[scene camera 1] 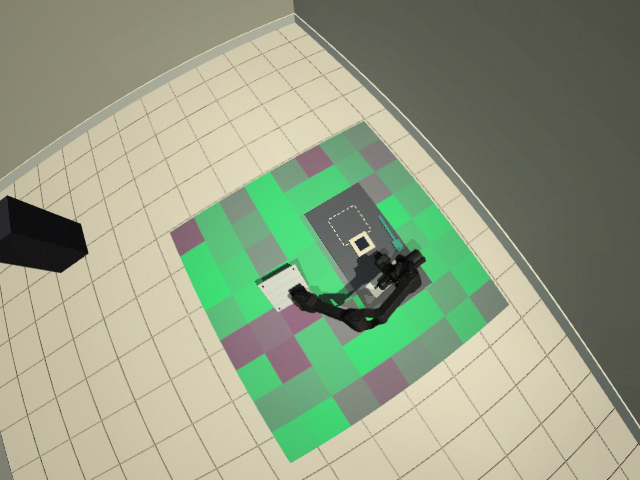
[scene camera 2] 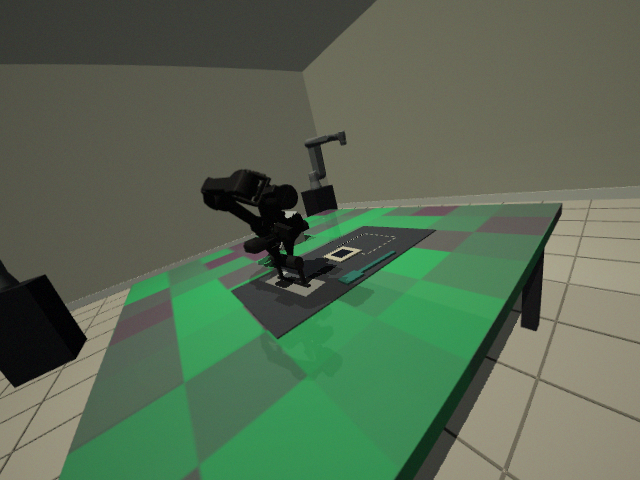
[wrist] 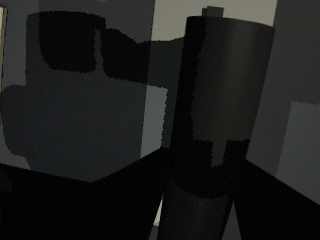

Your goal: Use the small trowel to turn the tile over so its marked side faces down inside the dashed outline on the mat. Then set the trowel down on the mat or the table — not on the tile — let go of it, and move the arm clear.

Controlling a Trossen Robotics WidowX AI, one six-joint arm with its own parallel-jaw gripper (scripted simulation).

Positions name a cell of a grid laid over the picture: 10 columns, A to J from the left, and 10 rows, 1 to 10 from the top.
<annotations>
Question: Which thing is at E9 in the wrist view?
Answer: My gripper.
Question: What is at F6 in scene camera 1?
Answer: A dark mat.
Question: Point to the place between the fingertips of my gripper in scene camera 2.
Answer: E6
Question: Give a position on a dark mat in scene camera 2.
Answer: E7
</annotations>
